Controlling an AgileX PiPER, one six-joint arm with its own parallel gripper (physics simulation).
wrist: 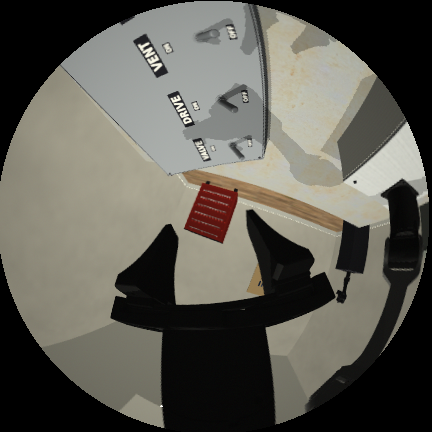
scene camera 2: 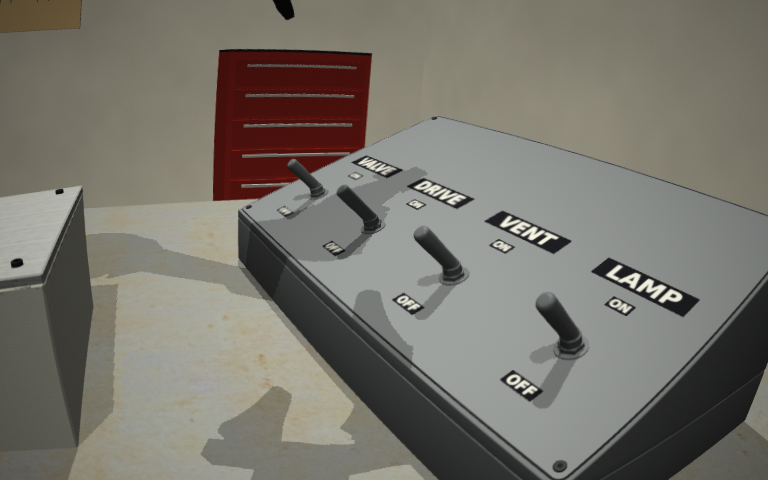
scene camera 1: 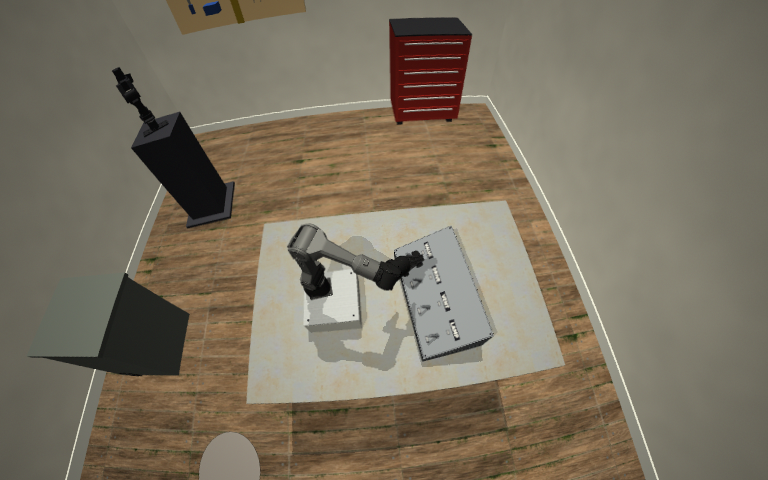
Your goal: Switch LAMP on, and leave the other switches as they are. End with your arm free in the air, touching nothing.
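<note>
The grey sloped switch box carries four levers. The LAMP lever leans to its OFF side. The VENT lever, the DRIVE lever and the VALVE lever also lean to OFF. The LAMP lever does not show in the wrist view. My gripper is open and empty, in the air above the VALVE end of the box. In scene camera 2, a black tip shows at the top edge.
My arm stands on a white base box left of the switch box, on a pale mat. A red drawer cabinet stands at the back. A black pedestal with another arm stands back left.
</note>
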